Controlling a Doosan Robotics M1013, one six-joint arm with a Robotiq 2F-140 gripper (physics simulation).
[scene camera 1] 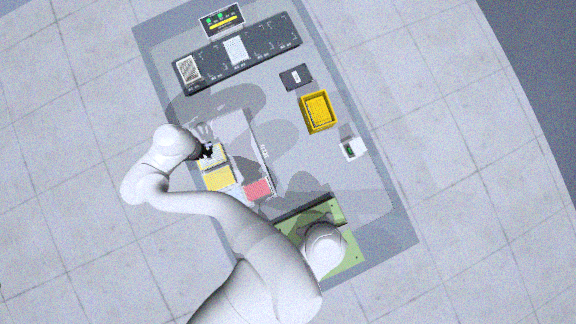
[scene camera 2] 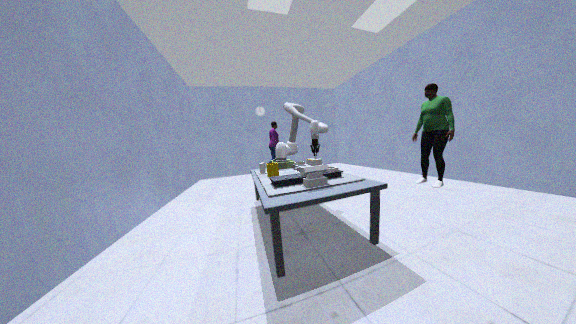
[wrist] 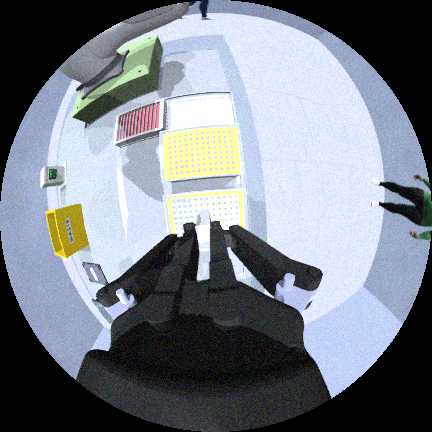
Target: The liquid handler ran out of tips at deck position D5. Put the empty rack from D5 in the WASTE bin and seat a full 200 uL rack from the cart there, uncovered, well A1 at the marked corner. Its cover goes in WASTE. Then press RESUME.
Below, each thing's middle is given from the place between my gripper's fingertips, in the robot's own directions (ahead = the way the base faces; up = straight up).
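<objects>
Yellow waste bin (wrist: pixel 65 224): 7 cm below my hand, 53 cm to the right of it, 4 cm behind it.
</objects>
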